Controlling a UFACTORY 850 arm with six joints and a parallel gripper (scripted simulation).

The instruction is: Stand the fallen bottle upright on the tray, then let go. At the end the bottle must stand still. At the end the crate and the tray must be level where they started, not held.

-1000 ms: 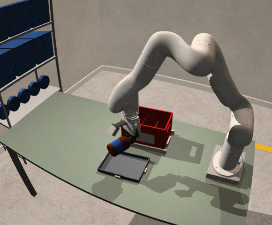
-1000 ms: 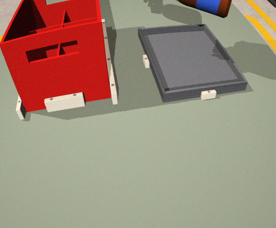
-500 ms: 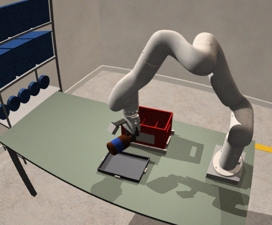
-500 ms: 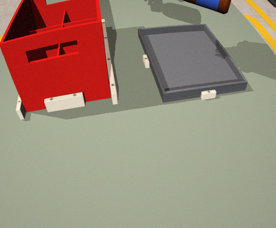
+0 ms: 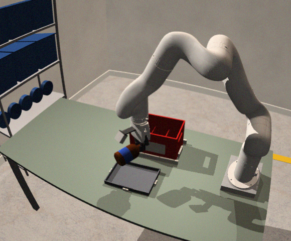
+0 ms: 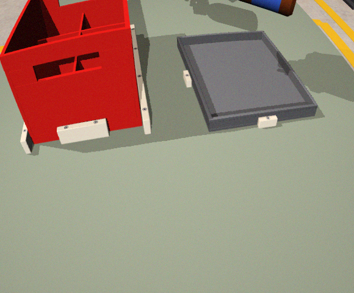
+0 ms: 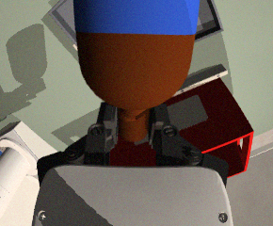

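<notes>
My hand is 50 mm to the right of the bottle, 20 mm short of it and 10 mm above it. From my hand the other things lie so: grey tray (190 mm below, 50 mm to the left, 30 mm ahead); then red crate (240 mm to the right, 120 mm below, 20 mm ahead).
</notes>
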